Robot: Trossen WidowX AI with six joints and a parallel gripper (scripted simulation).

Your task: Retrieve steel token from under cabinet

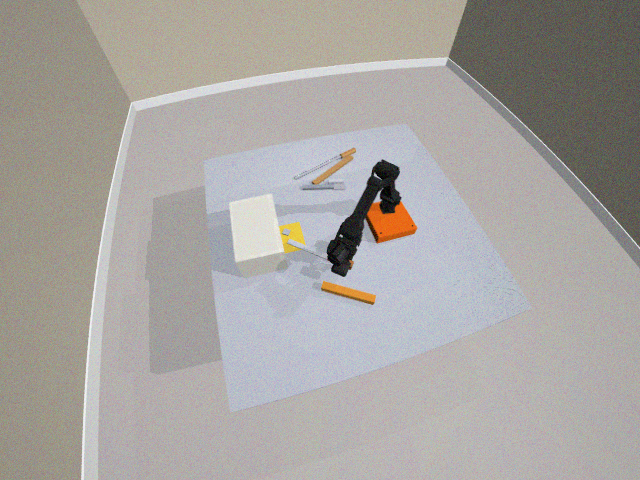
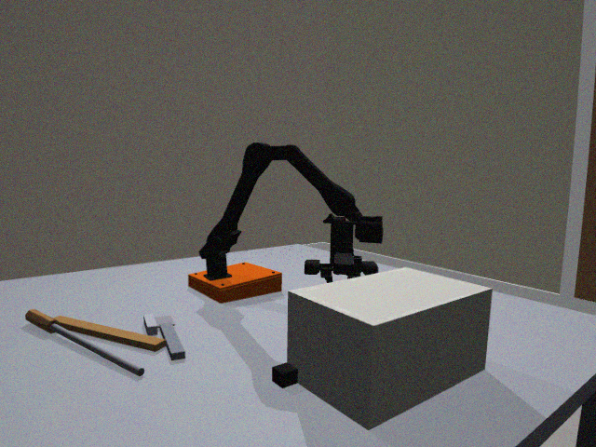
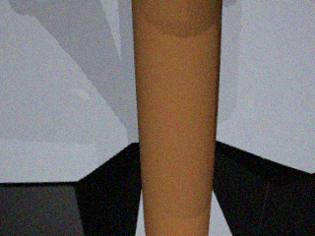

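The orange flat bar is 10 mm ahead of my gripper tip, 140 mm to the left of it and 10 mm above it. From my gripper tip the other things lie so: small grey token 240 mm ahead, 190 mm to the right; then wooden stick 40 mm behind, 570 mm to the right.
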